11 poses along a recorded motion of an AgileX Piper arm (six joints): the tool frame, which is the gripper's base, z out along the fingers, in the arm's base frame.
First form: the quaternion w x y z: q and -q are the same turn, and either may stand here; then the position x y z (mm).
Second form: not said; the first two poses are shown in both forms.
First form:
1: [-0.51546, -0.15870, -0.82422, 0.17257, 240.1, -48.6, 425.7]
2: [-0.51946, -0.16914, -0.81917, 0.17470, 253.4, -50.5, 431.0]
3: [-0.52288, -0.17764, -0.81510, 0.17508, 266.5, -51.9, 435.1]
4: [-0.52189, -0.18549, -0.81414, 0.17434, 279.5, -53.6, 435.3]
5: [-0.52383, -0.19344, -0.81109, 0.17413, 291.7, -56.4, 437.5]
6: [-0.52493, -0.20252, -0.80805, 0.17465, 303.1, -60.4, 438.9]
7: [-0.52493, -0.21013, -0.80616, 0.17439, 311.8, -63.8, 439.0]
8: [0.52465, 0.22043, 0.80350, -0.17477, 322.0, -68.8, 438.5]
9: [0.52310, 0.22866, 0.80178, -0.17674, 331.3, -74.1, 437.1]
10: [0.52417, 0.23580, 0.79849, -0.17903, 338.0, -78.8, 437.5]
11: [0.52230, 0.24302, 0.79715, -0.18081, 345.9, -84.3, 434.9]
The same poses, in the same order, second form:
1: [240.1, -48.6, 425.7, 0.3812, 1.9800, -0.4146]
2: [253.4, -50.5, 431.0, 0.4056, 1.9644, -0.4189]
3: [266.5, -51.9, 435.1, 0.4254, 1.9518, -0.4192]
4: [279.5, -53.6, 435.3, 0.4444, 1.9503, -0.4176]
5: [291.7, -56.4, 437.5, 0.4630, 1.9414, -0.4168]
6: [303.1, -60.4, 438.9, 0.4845, 1.9332, -0.4178]
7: [311.8, -63.8, 439.0, 0.5027, 1.9287, -0.4172]
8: [322.0, -68.8, 438.5, 0.5274, 1.9226, -0.4182]
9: [331.3, -74.1, 437.1, 0.5475, 1.9197, -0.4232]
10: [338.0, -78.8, 437.5, 0.5643, 1.9110, -0.4285]
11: [345.9, -84.3, 434.9, 0.5821, 1.9093, -0.4331]
